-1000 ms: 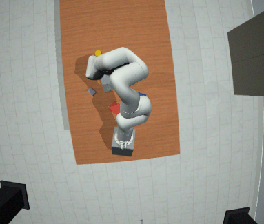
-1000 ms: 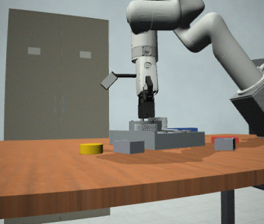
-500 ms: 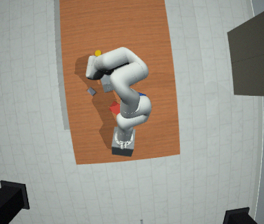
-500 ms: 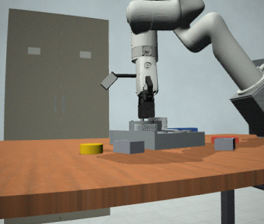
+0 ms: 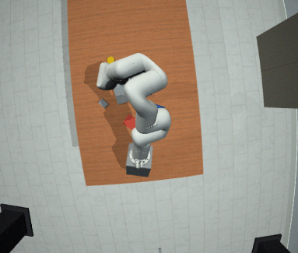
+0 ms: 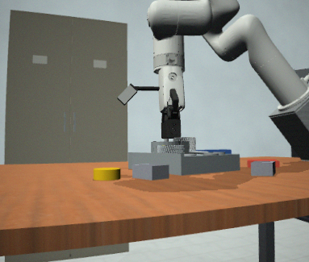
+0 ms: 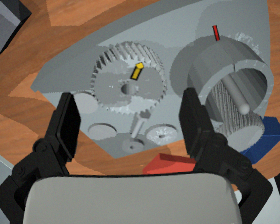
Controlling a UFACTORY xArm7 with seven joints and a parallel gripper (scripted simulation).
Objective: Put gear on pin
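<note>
Right now the grey gear is 4 cm below my hand. Also, from my hand: yellow disc: 16 cm ahead, 11 cm to the left, 8 cm below; then blue block: 22 cm to the right, 20 cm behind, 8 cm below; then red block: 28 cm behind, 8 cm below, 5 cm to the right.
</note>
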